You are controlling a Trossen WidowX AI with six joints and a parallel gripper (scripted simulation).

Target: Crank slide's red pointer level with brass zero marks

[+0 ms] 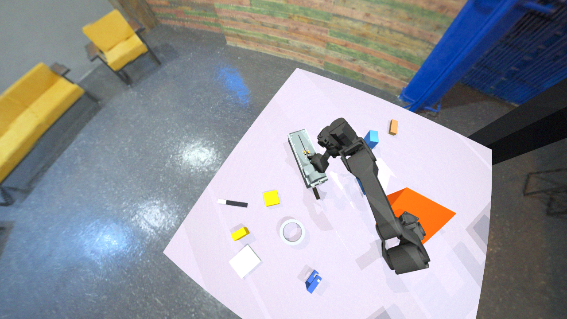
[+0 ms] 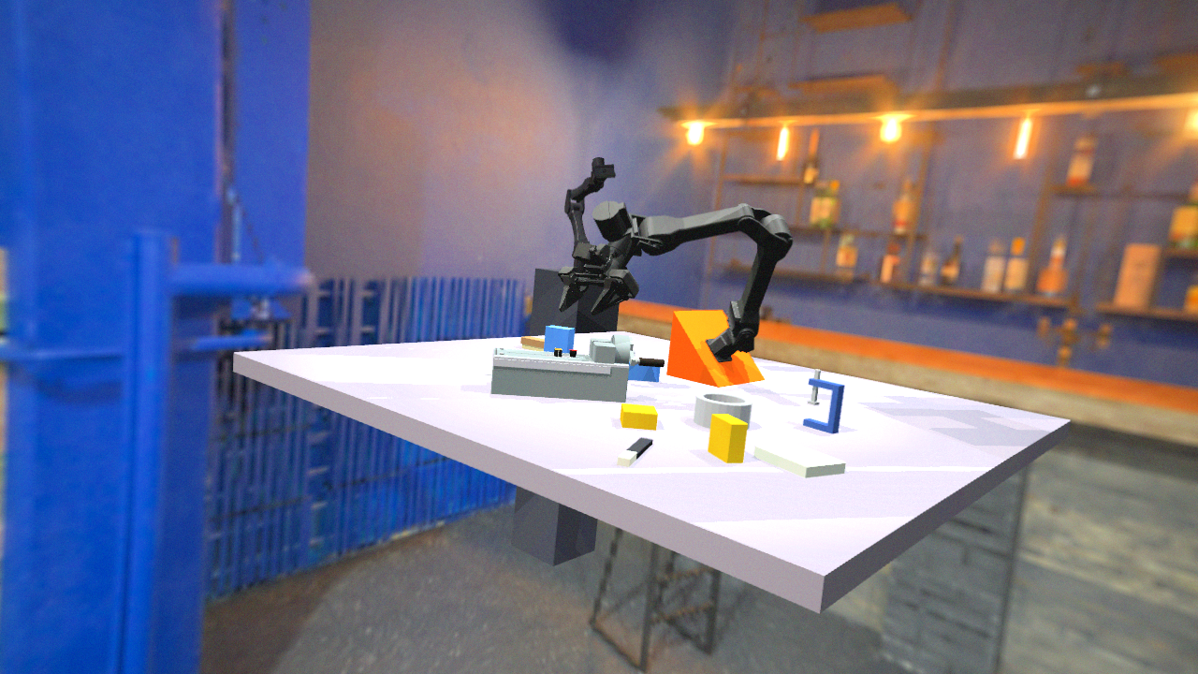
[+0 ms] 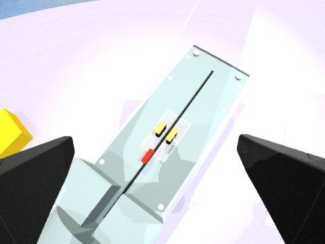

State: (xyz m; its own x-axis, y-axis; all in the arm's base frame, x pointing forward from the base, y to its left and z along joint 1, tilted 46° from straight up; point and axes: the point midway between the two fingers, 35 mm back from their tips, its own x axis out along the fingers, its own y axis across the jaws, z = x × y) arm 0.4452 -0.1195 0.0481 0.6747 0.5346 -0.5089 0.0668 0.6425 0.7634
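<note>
The brown crank handle lies 13 cm to the left of my gripper tip, 9 cm behind it and 8 cm below it. The rest, counted from my gripper tip: metal strip (17 cm to the right, 16 cm below, 2 cm behind); then blue clamp (43 cm to the left, 24 cm behind, 11 cm below); then red pointer (8 cm below, 1 cm to the left, 1 cm ahead).
</note>
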